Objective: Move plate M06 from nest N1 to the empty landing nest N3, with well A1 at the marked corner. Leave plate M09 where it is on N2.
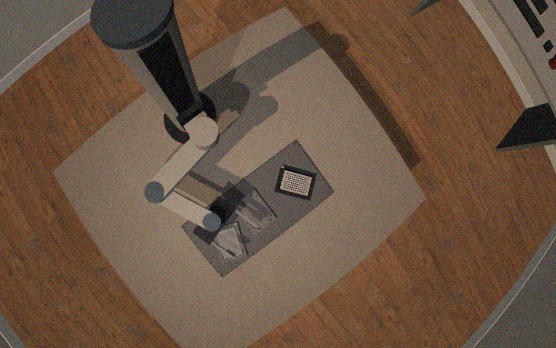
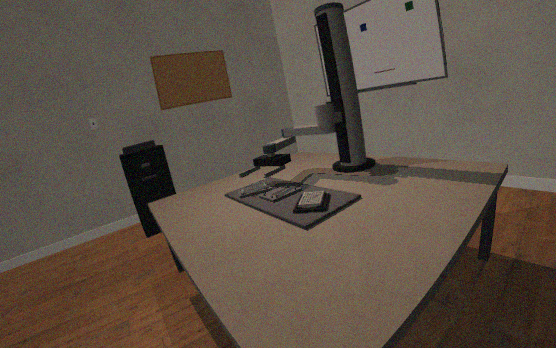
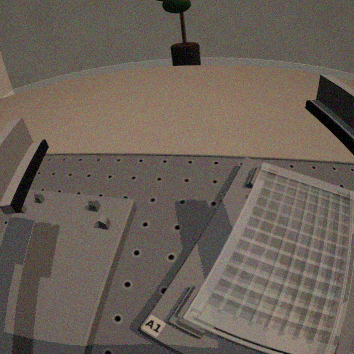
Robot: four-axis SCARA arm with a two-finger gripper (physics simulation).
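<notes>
A clear plate (image 1: 231,241) (image 2: 255,189) (image 3: 280,250) sits in a grey nest at one end of the perforated board (image 1: 320,187) (image 2: 340,200) (image 3: 125,186); an A1 tag (image 3: 154,325) marks a nest corner. The middle nest (image 1: 258,204) (image 2: 283,193) (image 3: 70,300) holds no plate and has small pegs. A white plate (image 1: 297,182) (image 2: 312,199) sits in a black nest (image 1: 294,195) at the other end. Plate and nest numbers cannot be read. My gripper (image 1: 236,233) (image 2: 262,171) (image 3: 179,99) is open and empty, above the board near the clear plate, with its fingers wide apart.
The arm's column (image 1: 165,70) (image 2: 345,90) stands on the table (image 1: 350,210) (image 2: 300,270) (image 3: 175,110) behind the board. Shadows cross the board and nests. A dark cabinet (image 2: 149,180) and a potted plant (image 3: 185,54) stand beyond the table.
</notes>
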